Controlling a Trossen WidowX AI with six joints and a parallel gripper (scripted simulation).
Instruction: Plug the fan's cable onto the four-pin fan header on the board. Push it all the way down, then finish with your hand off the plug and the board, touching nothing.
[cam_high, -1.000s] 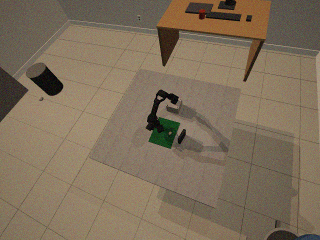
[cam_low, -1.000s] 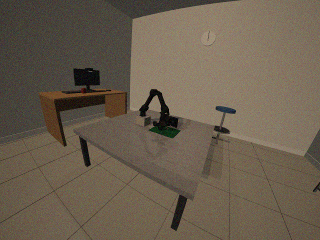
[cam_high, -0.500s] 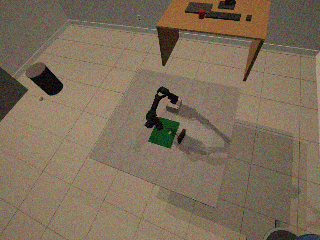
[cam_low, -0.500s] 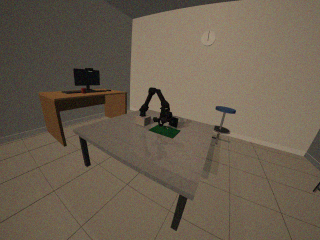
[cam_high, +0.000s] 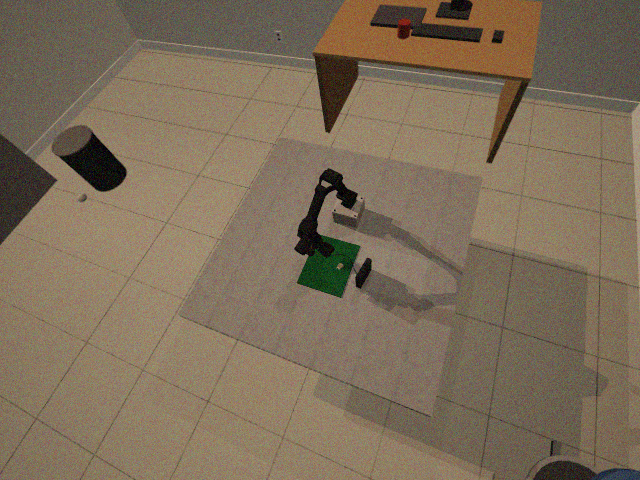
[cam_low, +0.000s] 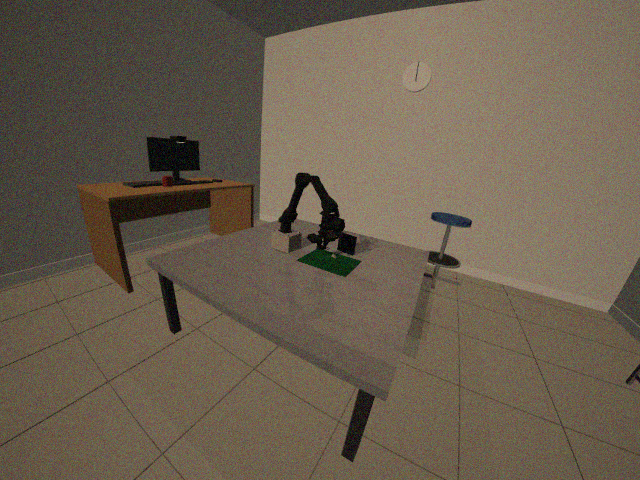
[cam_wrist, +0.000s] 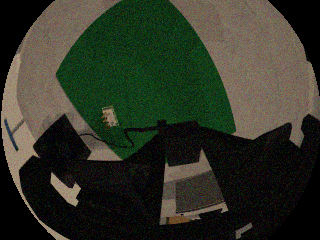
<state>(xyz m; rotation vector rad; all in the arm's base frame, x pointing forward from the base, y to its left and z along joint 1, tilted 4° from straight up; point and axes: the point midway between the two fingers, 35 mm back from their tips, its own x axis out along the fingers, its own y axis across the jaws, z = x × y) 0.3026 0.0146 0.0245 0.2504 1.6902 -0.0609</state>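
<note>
The dark fan plug is 10 mm behind my gripper tip. From my gripper tip the other things lie so: green board 30 mm ahead, 50 mm to the left, 90 mm below; then black fan 230 mm to the left, 20 mm below; then pale four-pin header 10 mm ahead, 110 mm to the left, 80 mm below.
</note>
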